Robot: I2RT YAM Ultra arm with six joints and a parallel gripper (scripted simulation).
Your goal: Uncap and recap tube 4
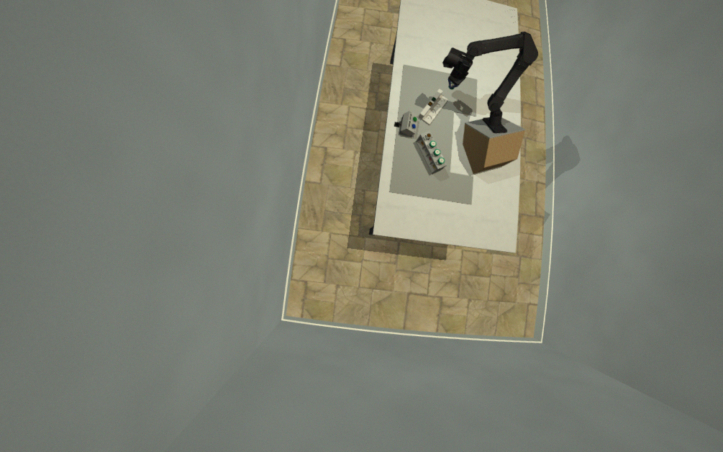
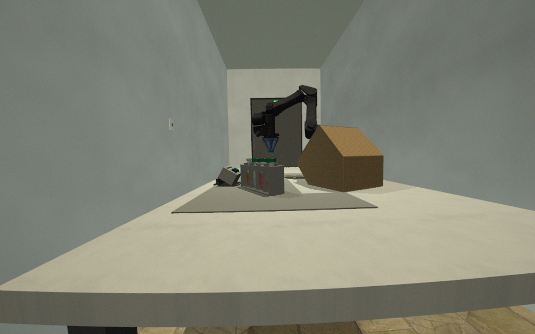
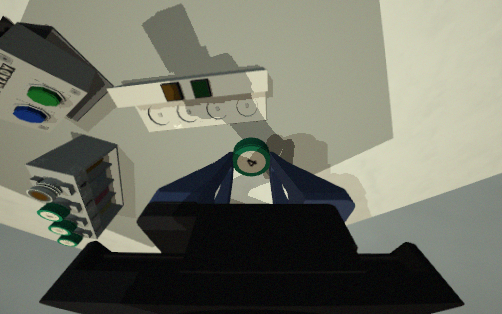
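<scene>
Now: hand 210 mm short of the green ready key, 160 mm to the right of it and 100 mm above it. The rest, counted from my hand: blue cycle key: 220 mm ahead, 200 mm to the left, 100 mm below.
</scene>
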